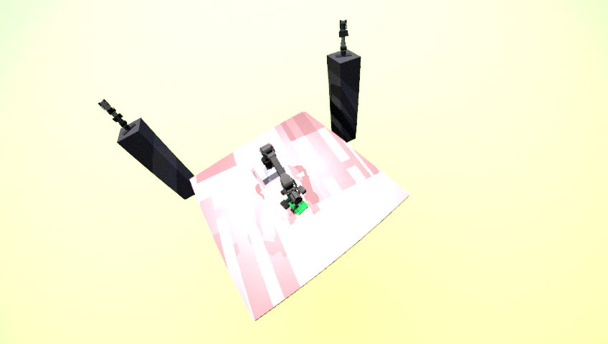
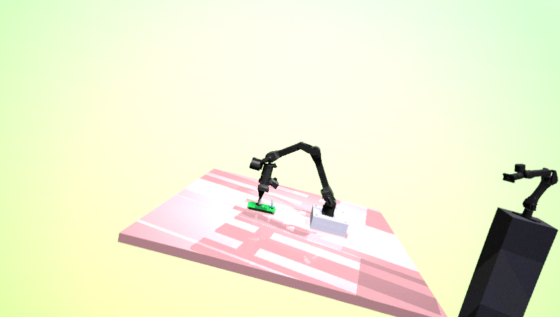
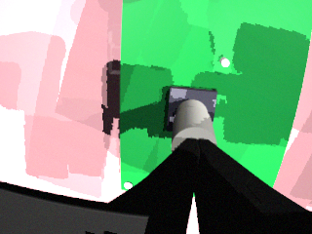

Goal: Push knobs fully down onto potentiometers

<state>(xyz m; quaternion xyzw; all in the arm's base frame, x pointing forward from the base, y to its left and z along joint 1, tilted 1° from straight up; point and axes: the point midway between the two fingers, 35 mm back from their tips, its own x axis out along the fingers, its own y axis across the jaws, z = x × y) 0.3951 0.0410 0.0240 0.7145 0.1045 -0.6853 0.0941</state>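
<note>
Right now my gripper tip is 2 cm above the knob.
</note>
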